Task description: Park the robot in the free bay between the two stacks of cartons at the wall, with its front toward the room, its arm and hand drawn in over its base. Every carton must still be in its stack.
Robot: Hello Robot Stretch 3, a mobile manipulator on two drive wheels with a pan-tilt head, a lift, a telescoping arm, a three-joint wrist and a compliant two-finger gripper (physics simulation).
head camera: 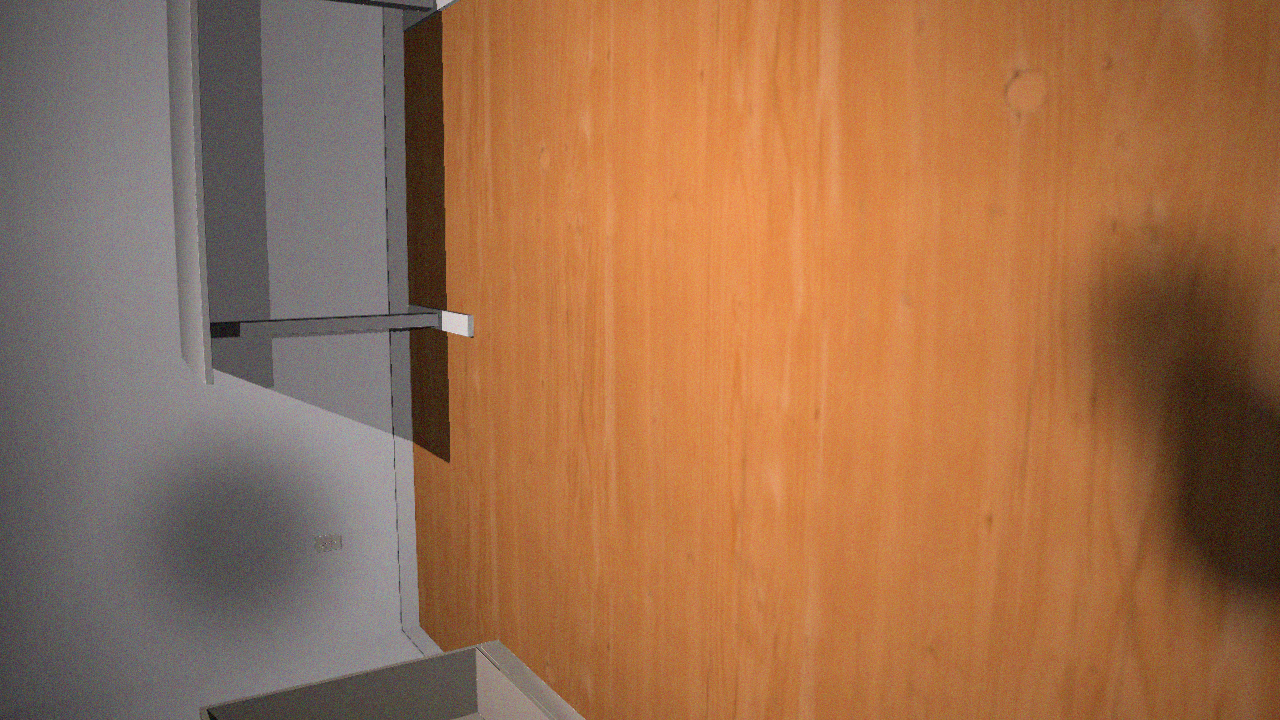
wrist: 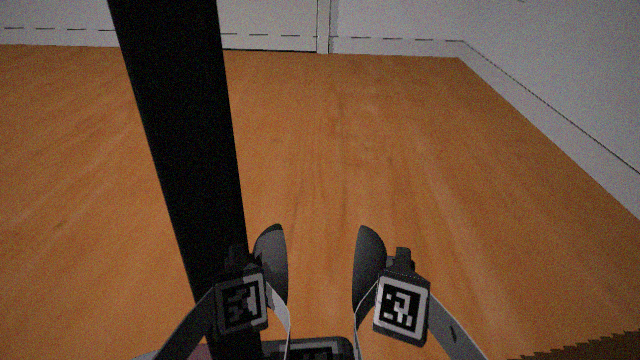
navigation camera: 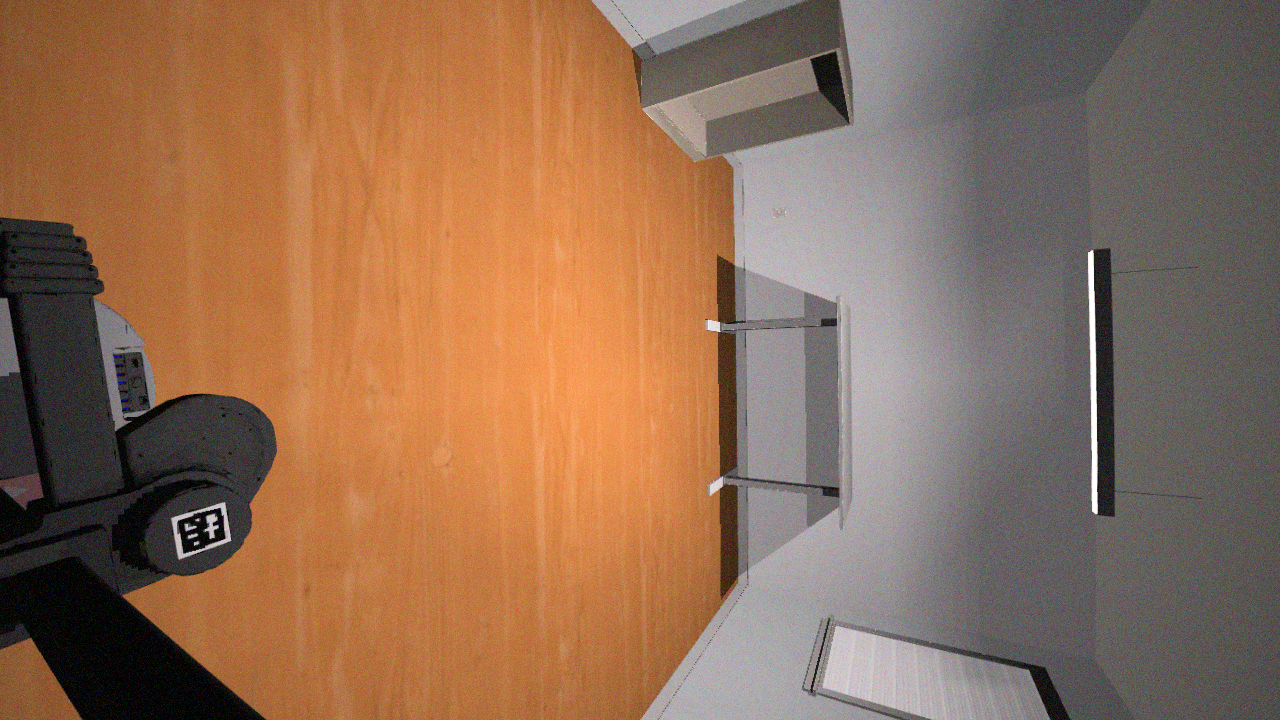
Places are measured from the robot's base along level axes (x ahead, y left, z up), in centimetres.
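Pixels of known places: gripper, between the fingertips: (wrist: 319, 253).
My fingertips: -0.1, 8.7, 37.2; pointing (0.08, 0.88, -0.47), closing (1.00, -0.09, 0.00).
Behind a point stands the place of what it marks, as x, y, z.
My gripper (wrist: 319, 253) @(-0.1, 8.7, 37.2) is open, its two fingertips apart with bare floor showing between them. The robot's black mast (wrist: 185, 130) @(-6.5, 11.6, 43.0) stands beside it, on the left of the wrist view. In the navigation view the dark arm and wrist (navigation camera: 71, 394) @(-10.3, -1.7, 60.8) show at the left edge, drawn in over part of the pale round base (navigation camera: 125, 329) @(-23.9, -8.9, 15.9). The stacks of cartons and the bay between them do not show in the head, navigation or wrist view.
A table (head camera: 185, 179) @(-346.9, 58.4, 95.0) (navigation camera: 844, 411) @(-332.8, 66.4, 95.0) with white feet stands at a grey wall. An open-fronted cabinet (head camera: 358, 685) @(-322.2, -120.1, 54.1) (navigation camera: 742, 53) @(-245.8, -137.5, 59.6) stands near the corner beside it. A framed white panel (navigation camera: 930, 671) @(-317.2, 230.6, 145.1) is on another wall. The wrist view shows a wall skirting (wrist: 400, 46) @(60.7, 187.4, 4.9) and a corner.
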